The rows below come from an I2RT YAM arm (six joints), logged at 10 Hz.
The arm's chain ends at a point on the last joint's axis. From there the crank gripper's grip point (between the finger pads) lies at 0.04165 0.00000 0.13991 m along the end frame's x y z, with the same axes.
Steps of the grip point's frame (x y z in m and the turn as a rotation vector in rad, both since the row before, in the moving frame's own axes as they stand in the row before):
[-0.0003 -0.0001 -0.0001 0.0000 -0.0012 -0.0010]
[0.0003 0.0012 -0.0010 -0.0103 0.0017 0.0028]
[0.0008 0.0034 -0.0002 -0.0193 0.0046 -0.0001]
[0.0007 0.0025 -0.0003 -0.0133 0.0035 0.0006]
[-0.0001 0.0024 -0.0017 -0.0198 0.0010 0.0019]
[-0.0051 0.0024 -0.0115 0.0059 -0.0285 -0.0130]
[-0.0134 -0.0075 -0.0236 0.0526 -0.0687 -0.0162]
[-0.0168 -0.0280 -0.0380 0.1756 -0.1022 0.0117]
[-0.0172 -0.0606 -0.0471 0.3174 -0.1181 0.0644]
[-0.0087 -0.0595 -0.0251 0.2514 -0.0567 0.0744]
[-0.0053 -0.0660 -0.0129 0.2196 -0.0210 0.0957]
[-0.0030 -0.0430 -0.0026 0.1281 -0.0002 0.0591]
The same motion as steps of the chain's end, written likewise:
[-0.0001 -0.0001 -0.0001 0.0000 -0.0012 -0.0010]
[0.0001 -0.0004 -0.0009 -0.0103 0.0017 0.0028]
[0.0002 0.0007 0.0000 -0.0193 0.0046 -0.0001]
[0.0002 0.0006 -0.0001 -0.0133 0.0035 0.0006]
[-0.0002 -0.0004 -0.0016 -0.0198 0.0010 0.0019]
[-0.0011 0.0037 -0.0126 0.0059 -0.0285 -0.0130]
[-0.0036 0.0005 -0.0259 0.0526 -0.0687 -0.0162]
[-0.0025 -0.0036 -0.0394 0.1756 -0.1022 0.0117]
[-0.0020 -0.0184 -0.0444 0.3174 -0.1181 0.0644]
[-0.0020 -0.0272 -0.0232 0.2514 -0.0567 0.0744]
[-0.0037 -0.0393 -0.0108 0.2196 -0.0210 0.0957]
[-0.0034 -0.0276 -0.0016 0.1281 -0.0002 0.0591]

